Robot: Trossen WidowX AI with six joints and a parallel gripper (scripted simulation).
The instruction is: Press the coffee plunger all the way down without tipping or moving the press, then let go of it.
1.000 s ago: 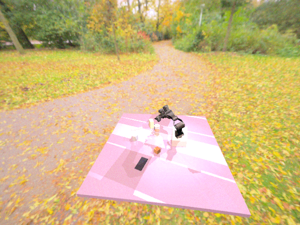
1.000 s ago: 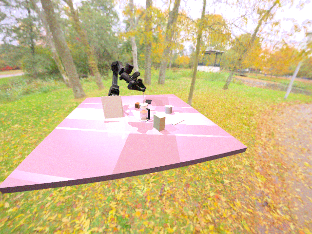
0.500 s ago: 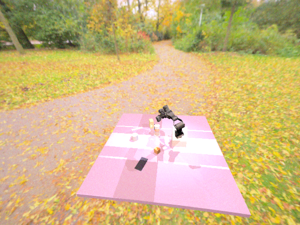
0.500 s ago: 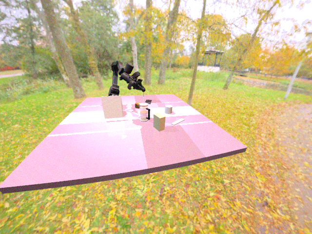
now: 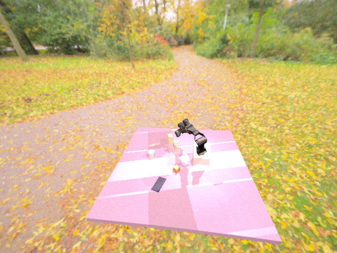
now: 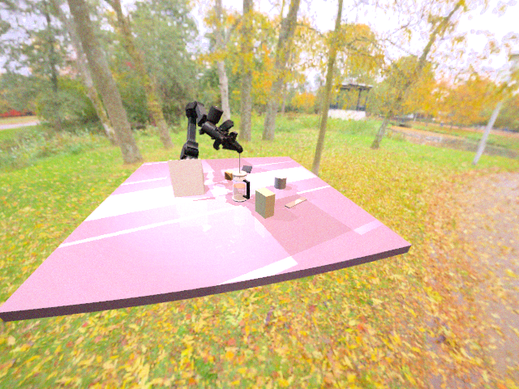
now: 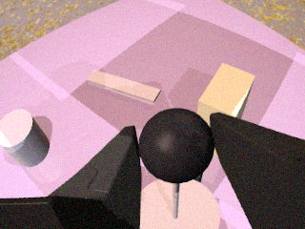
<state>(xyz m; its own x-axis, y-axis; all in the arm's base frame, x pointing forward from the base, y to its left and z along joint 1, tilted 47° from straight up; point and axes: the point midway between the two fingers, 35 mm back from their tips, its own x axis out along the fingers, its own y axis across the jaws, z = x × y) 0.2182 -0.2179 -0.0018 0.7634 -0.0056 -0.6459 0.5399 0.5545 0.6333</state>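
Right now the glass coffee press is 130 mm below my gripper tip and 10 mm to the right of it. Round my gripper tip: cream box (210 mm below, 160 mm to the right, 70 mm ahead); then dark flat slab (460 mm to the left, 260 mm below, 140 mm ahead).
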